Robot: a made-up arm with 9 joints.
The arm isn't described. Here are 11 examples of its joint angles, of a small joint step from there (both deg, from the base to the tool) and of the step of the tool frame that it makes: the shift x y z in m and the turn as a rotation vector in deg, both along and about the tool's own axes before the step.
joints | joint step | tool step
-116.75 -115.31 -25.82 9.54 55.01 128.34 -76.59 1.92 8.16 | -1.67 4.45 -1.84 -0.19 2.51 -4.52 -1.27 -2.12 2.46 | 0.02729 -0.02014 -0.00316 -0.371 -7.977 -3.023
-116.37 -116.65 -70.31 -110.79 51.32 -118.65 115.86 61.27 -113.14 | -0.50 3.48 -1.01 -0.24 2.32 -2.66 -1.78 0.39 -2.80 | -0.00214 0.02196 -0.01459 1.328 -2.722 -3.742
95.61 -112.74 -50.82 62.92 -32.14 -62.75 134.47 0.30 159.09 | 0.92 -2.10 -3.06 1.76 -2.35 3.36 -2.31 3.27 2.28 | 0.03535 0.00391 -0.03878 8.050 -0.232 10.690
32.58 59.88 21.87 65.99 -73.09 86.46 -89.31 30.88 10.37 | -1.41 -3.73 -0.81 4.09 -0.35 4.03 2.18 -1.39 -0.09 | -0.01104 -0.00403 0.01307 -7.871 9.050 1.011
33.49 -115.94 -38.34 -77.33 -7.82 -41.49 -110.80 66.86 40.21 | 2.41 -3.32 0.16 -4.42 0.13 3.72 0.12 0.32 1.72 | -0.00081 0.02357 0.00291 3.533 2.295 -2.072
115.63 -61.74 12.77 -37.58 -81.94 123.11 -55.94 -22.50 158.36 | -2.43 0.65 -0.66 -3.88 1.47 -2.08 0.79 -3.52 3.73 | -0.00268 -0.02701 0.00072 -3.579 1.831 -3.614
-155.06 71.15 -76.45 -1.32 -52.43 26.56 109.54 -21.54 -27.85 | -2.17 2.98 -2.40 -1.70 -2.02 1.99 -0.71 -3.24 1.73 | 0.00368 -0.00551 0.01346 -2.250 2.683 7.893
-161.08 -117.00 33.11 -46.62 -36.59 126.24 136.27 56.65 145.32 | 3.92 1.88 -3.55 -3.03 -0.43 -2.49 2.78 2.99 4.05 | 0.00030 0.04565 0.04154 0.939 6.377 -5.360
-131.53 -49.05 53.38 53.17 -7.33 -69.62 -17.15 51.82 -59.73 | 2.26 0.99 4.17 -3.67 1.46 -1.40 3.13 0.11 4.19 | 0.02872 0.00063 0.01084 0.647 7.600 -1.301
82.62 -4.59 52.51 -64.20 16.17 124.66 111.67 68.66 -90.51 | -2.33 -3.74 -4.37 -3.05 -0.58 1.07 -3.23 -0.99 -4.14 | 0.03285 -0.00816 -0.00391 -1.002 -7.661 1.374
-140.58 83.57 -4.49 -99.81 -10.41 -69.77 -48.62 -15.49 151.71 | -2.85 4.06 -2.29 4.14 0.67 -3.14 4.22 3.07 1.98 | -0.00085 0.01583 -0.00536 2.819 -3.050 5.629
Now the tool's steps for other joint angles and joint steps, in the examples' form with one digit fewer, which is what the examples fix.
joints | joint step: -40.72 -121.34 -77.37 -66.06 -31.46 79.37 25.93 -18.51 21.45 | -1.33 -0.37 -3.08 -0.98 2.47 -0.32 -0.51 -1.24 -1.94
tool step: 0.0122 -0.0066 0.0174 2.40 -3.78 -1.53
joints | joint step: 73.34 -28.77 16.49 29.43 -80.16 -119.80 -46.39 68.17 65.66 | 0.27 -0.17 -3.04 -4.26 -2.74 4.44 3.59 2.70 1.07
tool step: -0.0033 -0.0419 -0.0102 -5.84 -3.03 4.09
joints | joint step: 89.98 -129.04 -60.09 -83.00 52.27 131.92 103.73 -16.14 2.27 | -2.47 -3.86 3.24 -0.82 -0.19 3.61 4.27 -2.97 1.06
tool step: -0.0061 0.0141 -0.0265 -3.03 0.13 2.38
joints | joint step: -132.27 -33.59 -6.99 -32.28 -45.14 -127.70 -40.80 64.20 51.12 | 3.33 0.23 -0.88 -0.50 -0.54 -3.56 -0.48 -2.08 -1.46
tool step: 0.0109 0.0334 0.0156 4.93 -1.34 -0.05
